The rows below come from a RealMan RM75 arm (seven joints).
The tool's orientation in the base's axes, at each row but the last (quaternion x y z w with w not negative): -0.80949, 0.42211, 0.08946, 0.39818; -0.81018, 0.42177, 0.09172, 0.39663; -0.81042, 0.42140, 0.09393, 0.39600; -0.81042, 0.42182, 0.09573, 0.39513; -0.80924, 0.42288, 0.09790, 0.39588; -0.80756, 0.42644, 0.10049, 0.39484; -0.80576, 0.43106, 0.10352, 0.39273; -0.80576, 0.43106, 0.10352, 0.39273
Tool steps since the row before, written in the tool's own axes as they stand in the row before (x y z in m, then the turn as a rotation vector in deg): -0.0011, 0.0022, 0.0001, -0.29, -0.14, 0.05; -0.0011, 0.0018, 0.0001, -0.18, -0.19, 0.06; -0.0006, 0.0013, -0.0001, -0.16, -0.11, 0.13; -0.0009, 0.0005, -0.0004, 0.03, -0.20, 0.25; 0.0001, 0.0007, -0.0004, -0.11, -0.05, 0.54; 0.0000, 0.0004, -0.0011, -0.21, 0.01, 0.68; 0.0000, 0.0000, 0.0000, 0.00, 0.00, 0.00; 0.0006, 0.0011, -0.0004, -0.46, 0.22, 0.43
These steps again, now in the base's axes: -0.0023, 0.0000, -0.0008, -0.07, 0.26, 0.19; -0.0020, 0.0002, -0.0006, 0.04, 0.22, 0.15; -0.0014, -0.0001, -0.0004, 0.01, 0.23, 0.05; -0.0010, 0.0001, 0.0004, 0.22, 0.23, -0.07; -0.0005, -0.0006, -0.0002, 0.06, 0.47, -0.28; -0.0005, -0.0009, 0.0005, -0.02, 0.62, -0.35; 0.0000, 0.0000, 0.0000, 0.00, 0.00, 0.00; -0.0006, -0.0010, -0.0006, -0.38, 0.52, -0.18
